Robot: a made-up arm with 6 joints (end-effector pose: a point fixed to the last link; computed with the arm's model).
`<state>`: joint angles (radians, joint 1 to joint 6).
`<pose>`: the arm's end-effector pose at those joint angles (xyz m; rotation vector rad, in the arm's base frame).
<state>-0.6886 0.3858 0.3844 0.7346 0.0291 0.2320</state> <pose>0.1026 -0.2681 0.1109 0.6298 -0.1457 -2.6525</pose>
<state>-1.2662 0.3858 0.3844 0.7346 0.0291 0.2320</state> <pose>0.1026 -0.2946 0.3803 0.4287 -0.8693 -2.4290</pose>
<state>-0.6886 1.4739 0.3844 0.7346 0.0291 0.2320</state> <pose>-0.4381 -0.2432 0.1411 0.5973 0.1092 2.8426</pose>
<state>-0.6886 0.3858 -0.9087 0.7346 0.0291 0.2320</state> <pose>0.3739 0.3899 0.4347 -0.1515 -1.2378 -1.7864</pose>
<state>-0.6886 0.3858 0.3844 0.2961 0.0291 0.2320</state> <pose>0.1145 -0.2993 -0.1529 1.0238 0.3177 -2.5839</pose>
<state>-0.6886 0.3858 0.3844 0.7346 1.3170 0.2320</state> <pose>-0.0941 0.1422 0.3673 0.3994 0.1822 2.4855</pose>
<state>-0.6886 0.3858 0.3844 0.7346 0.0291 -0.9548</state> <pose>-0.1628 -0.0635 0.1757 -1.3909 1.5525 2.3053</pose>
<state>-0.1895 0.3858 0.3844 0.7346 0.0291 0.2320</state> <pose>0.1026 -0.1286 -0.0779 0.7770 0.5317 -2.6966</pose>
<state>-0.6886 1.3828 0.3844 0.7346 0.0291 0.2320</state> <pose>-0.3980 -0.2596 0.1212 0.5013 0.1162 2.9158</pose>
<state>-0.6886 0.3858 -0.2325 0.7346 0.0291 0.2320</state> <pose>0.2506 -0.0186 0.3776 0.2421 -0.7333 -2.3097</pose>
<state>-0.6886 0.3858 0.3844 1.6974 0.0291 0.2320</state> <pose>0.2631 0.0988 0.5108 -0.2688 -1.0751 -2.4124</pose>
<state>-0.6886 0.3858 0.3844 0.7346 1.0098 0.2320</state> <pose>-0.1079 0.0313 0.2951 0.1710 0.1894 2.7549</pose>
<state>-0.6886 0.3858 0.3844 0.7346 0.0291 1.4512</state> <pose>0.2501 -0.1892 -0.1959 -0.2099 1.0946 -2.1358</pose>
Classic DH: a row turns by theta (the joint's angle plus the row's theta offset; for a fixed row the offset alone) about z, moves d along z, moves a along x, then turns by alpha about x. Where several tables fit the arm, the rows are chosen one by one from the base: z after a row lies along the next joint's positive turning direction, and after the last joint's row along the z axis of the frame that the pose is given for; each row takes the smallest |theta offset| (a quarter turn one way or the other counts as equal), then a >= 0, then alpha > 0; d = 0 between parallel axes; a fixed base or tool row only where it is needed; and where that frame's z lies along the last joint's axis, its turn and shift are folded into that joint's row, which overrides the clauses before.
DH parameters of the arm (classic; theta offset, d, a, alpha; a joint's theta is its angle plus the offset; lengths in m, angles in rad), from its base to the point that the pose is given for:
base (fixed): 1.5708 0.2902 0.1721 1.5708
joint 1: 1.5708 -0.1354 0.0483 1.5708
joint 2: 0 0.4029 -0.1823 -1.5708
joint 3: -0.6317 0.3032 0.0842 2.6745
joint 4: -0.7061 -0.2606 0.0229 -1.2519
joint 5: -1.3265 -0.19 0.0835 -1.585
joint 6: -0.9281 -0.4457 -0.2787 -1.4307
tool (fixed): 1.2867 0.1255 0 0

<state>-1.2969 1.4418 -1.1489 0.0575 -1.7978 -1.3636</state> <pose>0.1383 -0.6874 -0.1347 1.3420 -0.3274 -1.7059</pose>
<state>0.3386 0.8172 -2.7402 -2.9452 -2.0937 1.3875</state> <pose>0.5269 0.9069 -0.1653 1.8719 1.1067 -0.0300</pose>
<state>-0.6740 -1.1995 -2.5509 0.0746 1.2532 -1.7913</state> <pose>0.2319 0.7063 -0.2783 -0.6205 1.5282 -1.6031</pose>
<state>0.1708 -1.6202 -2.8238 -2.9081 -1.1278 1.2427</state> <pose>0.2723 0.6466 1.4599 0.8142 -0.3750 0.4926</pose>
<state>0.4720 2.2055 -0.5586 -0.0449 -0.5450 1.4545</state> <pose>-0.8139 0.6352 -0.1823 -0.8284 2.6197 -0.4760</pose>
